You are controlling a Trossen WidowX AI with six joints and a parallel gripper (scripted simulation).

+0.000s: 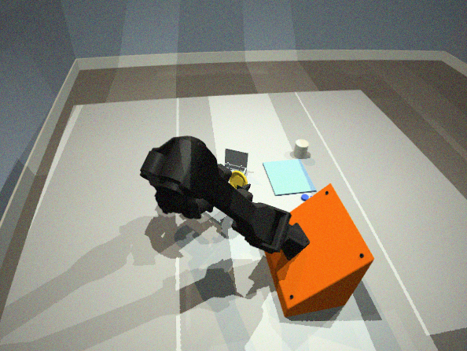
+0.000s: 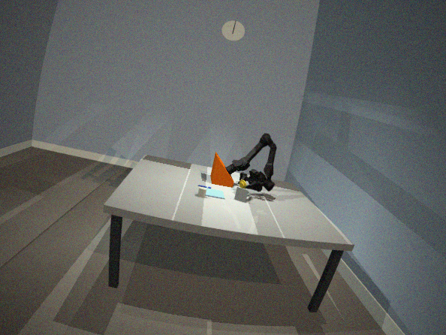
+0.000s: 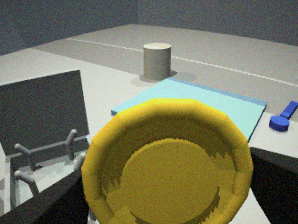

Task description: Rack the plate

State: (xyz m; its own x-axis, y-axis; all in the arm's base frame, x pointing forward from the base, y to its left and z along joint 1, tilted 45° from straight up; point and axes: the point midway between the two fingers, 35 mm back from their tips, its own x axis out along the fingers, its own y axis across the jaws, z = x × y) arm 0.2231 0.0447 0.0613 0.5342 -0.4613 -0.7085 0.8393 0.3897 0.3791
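My gripper tip is now 70 mm short of the grey dish rack, 50 mm above it and 10 mm to the right of it. The rest, counted from my gripper tip: yellow plate (10 mm to the left); then blue spoon (210 mm to the right, 70 mm below, 60 mm behind); then light blue mat (180 mm to the right, 70 mm below, 50 mm ahead).
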